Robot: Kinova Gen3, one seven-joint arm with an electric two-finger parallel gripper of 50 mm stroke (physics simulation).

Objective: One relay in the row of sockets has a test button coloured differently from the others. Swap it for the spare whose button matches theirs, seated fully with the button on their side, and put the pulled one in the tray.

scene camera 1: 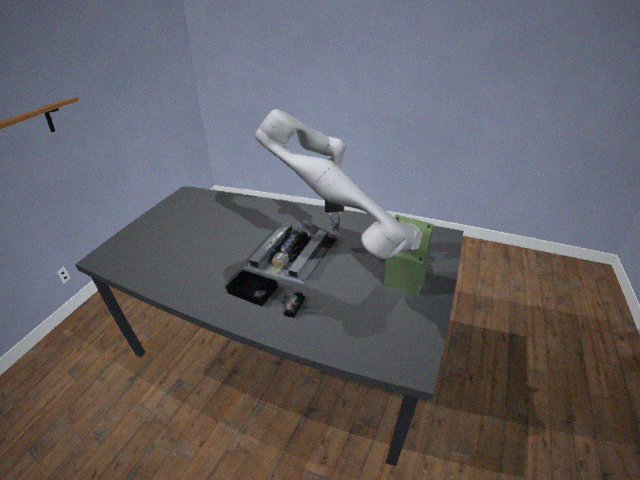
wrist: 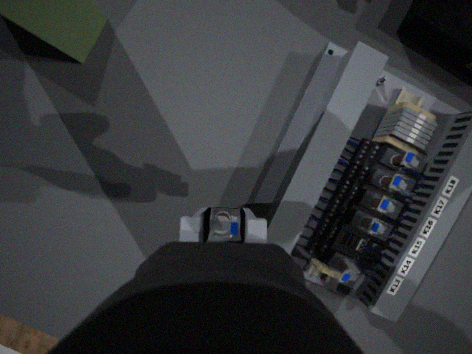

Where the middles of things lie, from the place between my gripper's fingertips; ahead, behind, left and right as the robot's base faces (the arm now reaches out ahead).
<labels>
The black tray (scene camera 1: 245, 284) is 15 cm ahead of my hand, 38 cm to the left of it and 10 cm below it.
</labels>
